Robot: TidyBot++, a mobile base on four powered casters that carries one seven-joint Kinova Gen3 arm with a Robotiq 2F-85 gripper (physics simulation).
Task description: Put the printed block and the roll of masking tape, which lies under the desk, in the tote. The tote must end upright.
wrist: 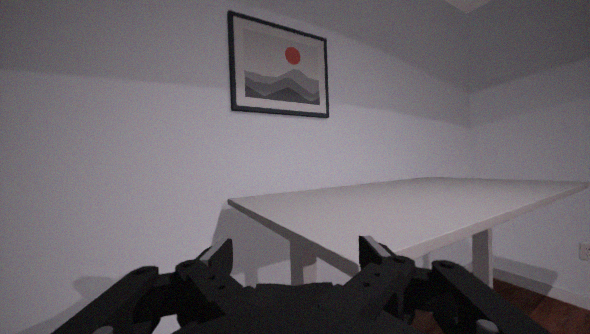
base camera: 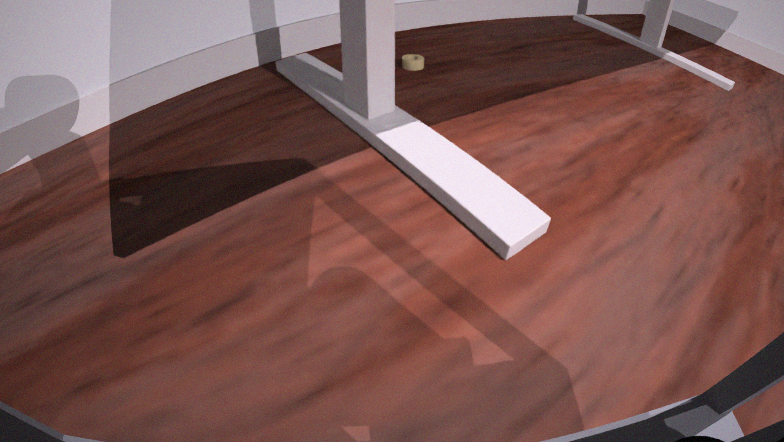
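Note:
The roll of masking tape is a small pale yellow ring. It lies flat on the shaded floor under the desk, just right of the near desk leg in the base camera view. The desk shows its white top in the wrist view. My gripper is open and empty, raised at about the height of the desk top, with the desk's near corner beyond its fingers. The printed block and the tote do not show in either view.
The near desk leg stands on a long white foot that reaches toward the base. The far leg's foot is at the upper right. The wall with a framed picture stands behind the desk.

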